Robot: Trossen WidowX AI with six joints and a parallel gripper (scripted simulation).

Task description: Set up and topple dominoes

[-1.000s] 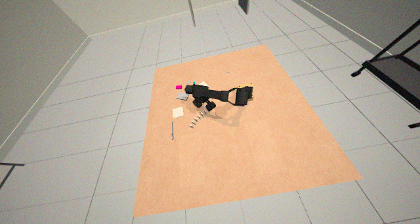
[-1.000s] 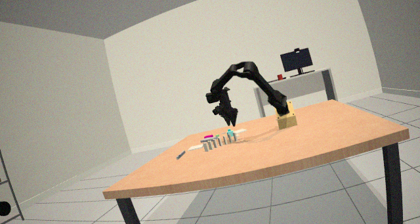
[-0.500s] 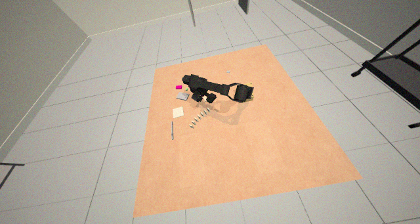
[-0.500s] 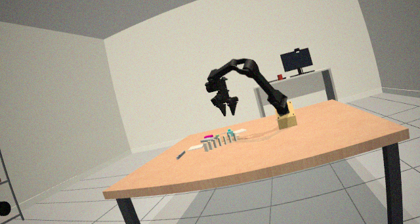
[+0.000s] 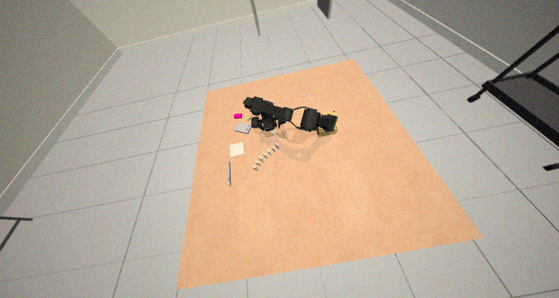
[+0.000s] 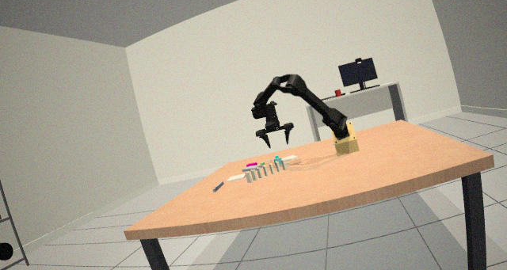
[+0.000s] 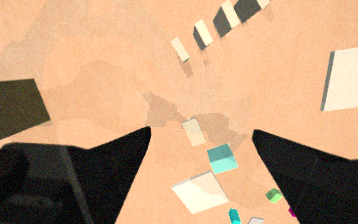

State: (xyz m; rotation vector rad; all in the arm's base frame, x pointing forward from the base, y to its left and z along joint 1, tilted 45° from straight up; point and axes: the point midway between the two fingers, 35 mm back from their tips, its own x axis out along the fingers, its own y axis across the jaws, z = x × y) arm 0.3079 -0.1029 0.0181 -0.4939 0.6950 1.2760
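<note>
Now: the teal block 110 mm to the right of my gripper tip, 90 mm below it and 30 mm ahead of it. Round my gripper tip: cream pad 250 mm ahead, 110 mm below, 10 mm to the right; grey pad 180 mm ahead, 160 mm to the right, 100 mm below; green block 230 mm to the right, 130 mm ahead, 100 mm below.
</note>
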